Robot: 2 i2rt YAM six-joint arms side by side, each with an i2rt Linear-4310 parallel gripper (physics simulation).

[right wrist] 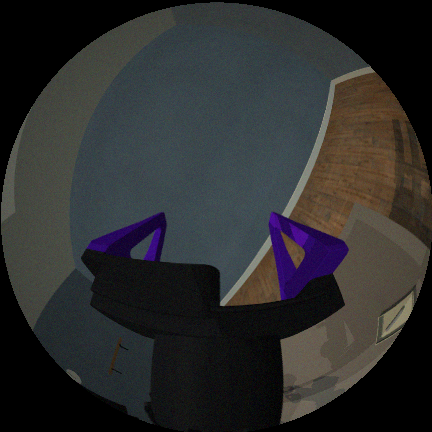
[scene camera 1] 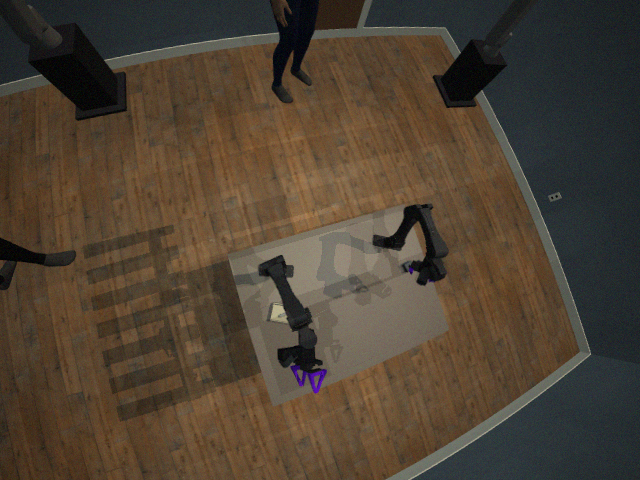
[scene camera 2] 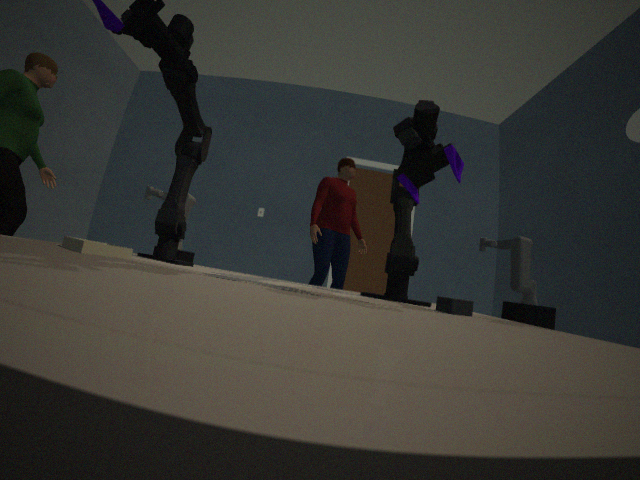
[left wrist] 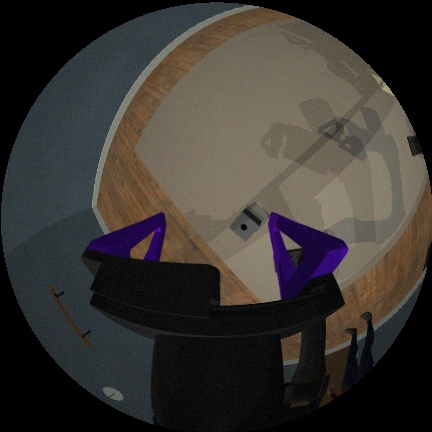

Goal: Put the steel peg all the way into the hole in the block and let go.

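Note:
The grey block sits on the table, with its round dark hole facing up and a dark stripe beside it. The steel peg lies flat in a shallow pale-yellow tray, partly covered by the right arm in scene camera 1. My left gripper is open and empty, above and near the block. My right gripper is open and empty, raised over the table's lower edge in scene camera 1, away from the tray.
The table carries both arm bases, with arm shadows across it. A person in dark trousers stands beyond it; scene camera 2 shows a person in red and one in green. Black pedestals stand on the floor.

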